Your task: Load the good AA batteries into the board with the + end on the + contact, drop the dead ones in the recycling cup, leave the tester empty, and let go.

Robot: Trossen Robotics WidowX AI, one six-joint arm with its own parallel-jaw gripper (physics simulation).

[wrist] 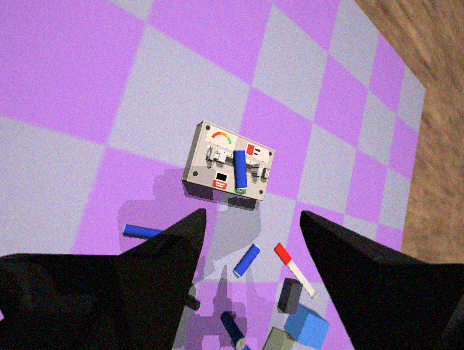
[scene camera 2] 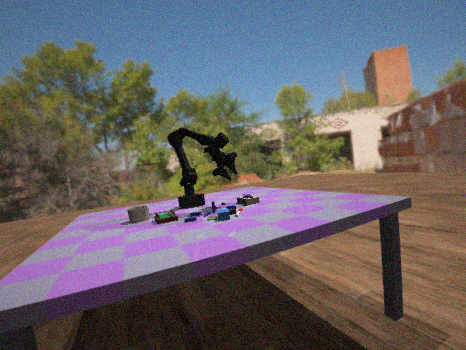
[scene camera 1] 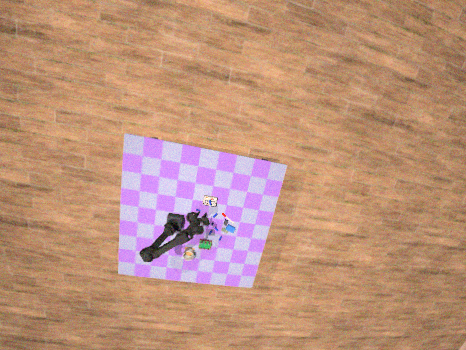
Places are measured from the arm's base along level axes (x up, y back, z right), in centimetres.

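Pixels of known places: gripper, fingertip midpoint: (wrist: 253, 216) (scene camera 2: 233, 177) (scene camera 1: 203, 212); arm's base at its link origin: (scene camera 2: 190, 195) (scene camera 1: 172, 223).
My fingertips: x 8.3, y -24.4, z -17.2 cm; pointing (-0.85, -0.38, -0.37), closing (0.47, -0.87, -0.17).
Note:
Ahead of a thing's pixels: the offset from my fingertips to its middle.
My gripper (scene camera 1: 206, 219) (scene camera 2: 232, 176) (wrist: 253, 216) is open and empty, high above the table. The pale tester @(dx -12.0, dy -4.0, dz -4.5 cm) (scene camera 1: 210, 201) (scene camera 2: 248, 200) (wrist: 199, 166) is beyond the fingertips in the wrist view. A blue battery @(dx -10.5, dy -4.4, dz -3.8 cm) (wrist: 240, 169) lies crosswise over its cradle, its lower end near the green mark. Other blue batteries lie on the table: one @(dx -13.6, dy +4.6, dz +5.4 cm) (wrist: 141, 231) partly behind the left finger, one @(dx -13.4, dy -10.1, dz +8.5 cm) (wrist: 247, 260) between the fingers' outlines, one dark @(dx -11.6, dy -8.4, dz +16.9 cm) (wrist: 231, 324) at the bottom, and one @(dx -13.4, dy -17.3, dz +31.2 cm) (scene camera 1: 220, 238) near the board. The green board @(dx -12.3, dy -4.3, dz +38.4 cm) (scene camera 1: 205, 244) (scene camera 2: 166, 217) is beside the recycling cup @(dx -12.6, dy +9.4, dz +48.2 cm) (scene camera 1: 189, 254) (scene camera 2: 138, 215). Charge and + ends are unreadable.
A red and white stick @(dx -13.7, dy -21.6, dz +11.1 cm) (wrist: 299, 276), a dark grey block @(dx -13.3, dy -20.1, dz +14.6 cm) (wrist: 290, 295), a blue block @(dx -12.6, dy -24.8, dz +19.9 cm) (scene camera 1: 230, 228) (scene camera 2: 223, 215) (wrist: 307, 325) and an olive block @(dx -14.0, dy -20.4, dz +23.1 cm) (wrist: 277, 341) lie close together beside the batteries. The checkered table's edge (scene camera 2: 320, 231) faces scene camera 2.

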